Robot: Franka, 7 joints.
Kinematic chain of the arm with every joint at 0, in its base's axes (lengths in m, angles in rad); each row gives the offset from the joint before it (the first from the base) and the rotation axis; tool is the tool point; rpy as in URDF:
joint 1: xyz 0 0 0.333 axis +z
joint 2: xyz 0 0 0 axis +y
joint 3: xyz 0 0 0.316 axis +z
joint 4: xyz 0.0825 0 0 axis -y
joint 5: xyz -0.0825 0 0.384 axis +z
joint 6: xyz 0 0 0 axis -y
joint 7: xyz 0.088 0 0 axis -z
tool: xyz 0 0 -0.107 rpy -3.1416 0 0
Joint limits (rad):
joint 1: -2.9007..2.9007
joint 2: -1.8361..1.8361
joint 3: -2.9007..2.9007
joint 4: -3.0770..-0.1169
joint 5: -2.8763..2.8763
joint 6: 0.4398..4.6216
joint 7: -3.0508..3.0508
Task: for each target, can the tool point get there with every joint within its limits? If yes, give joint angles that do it. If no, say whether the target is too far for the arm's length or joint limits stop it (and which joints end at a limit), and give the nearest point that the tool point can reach.
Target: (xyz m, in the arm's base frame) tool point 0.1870 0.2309 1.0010
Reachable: yes | joints 0.6020 0.6555 1.9563 -0.4392 -1.3943 4.0702 -1.8744
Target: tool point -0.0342 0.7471 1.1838
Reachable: no: too far | nearest point -0.0259 0.5658 0.9773 | short by 0.275 m
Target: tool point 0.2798 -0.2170 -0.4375
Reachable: no: joint limits stop it (at a limit: joint 2) | nearest point 0.2724 -0.2113 -0.3572 | short by 0.081 m
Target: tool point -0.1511 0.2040 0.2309
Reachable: yes | joints 0.2246 0.1194 2.3086 -2.8182 2.2775 3.4882 -1.5339
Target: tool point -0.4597 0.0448 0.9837
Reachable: yes | joints -1.7482 0.0276 -1.3852 -0.9302 -1.0643 1.8749 -0.9614
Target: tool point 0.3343 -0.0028 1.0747
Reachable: yes | joints 1.3648 -0.4131 -0.6504 -1.0593 1.2414 2.7974 2.1820
